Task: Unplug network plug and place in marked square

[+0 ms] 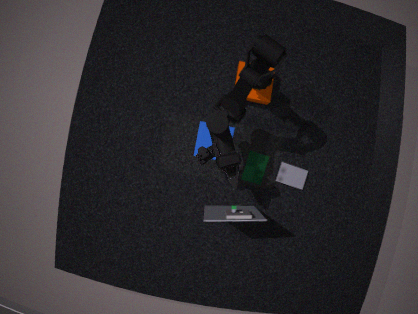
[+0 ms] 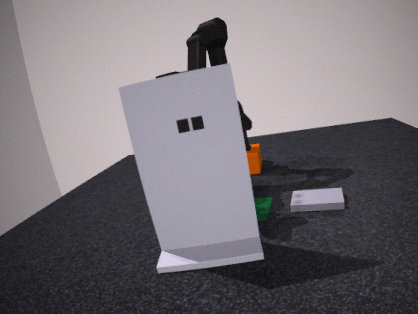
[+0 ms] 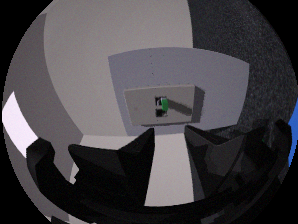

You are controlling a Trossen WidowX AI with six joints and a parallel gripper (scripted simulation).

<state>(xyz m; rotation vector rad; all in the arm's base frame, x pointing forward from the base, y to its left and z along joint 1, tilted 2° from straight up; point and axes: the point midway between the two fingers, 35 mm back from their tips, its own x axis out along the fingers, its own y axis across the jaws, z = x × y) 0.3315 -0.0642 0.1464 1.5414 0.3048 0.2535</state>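
Right now the network plug is 7 cm ahead of my gripper tip. Also, from my gripper tip: flat grey block (22 cm to the left, 20 cm below, 5 cm behind); then grey upright panel (9 cm ahead, 8 cm below, 1 cm to the left).
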